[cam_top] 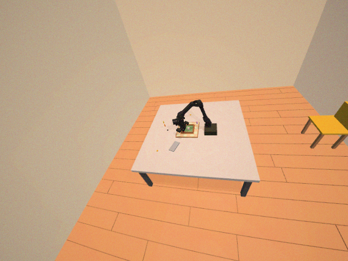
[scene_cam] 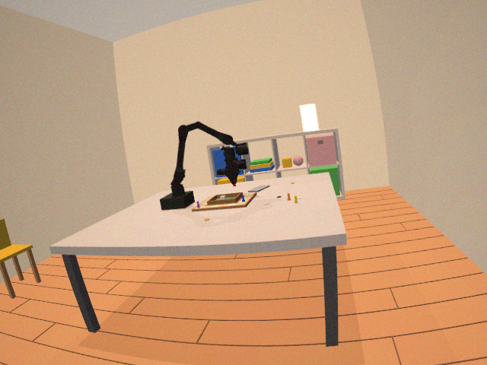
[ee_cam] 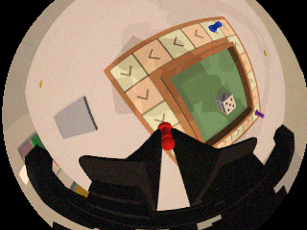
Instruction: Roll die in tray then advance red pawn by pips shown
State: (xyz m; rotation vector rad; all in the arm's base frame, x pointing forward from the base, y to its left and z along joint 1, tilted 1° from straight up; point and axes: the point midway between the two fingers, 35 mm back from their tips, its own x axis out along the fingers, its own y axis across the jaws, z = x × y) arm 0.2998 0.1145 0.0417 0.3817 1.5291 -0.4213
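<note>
Now: the white die 11 cm to the right of my gripper tip, 5 cm below it and 4 cm behind it. The rest, counted from my gripper tip: green tray 11 cm to the right, 7 cm below, 3 cm behind; then blue pawn 17 cm to the right, 9 cm ahead, 5 cm below; then red pawn 1 cm above.
</note>
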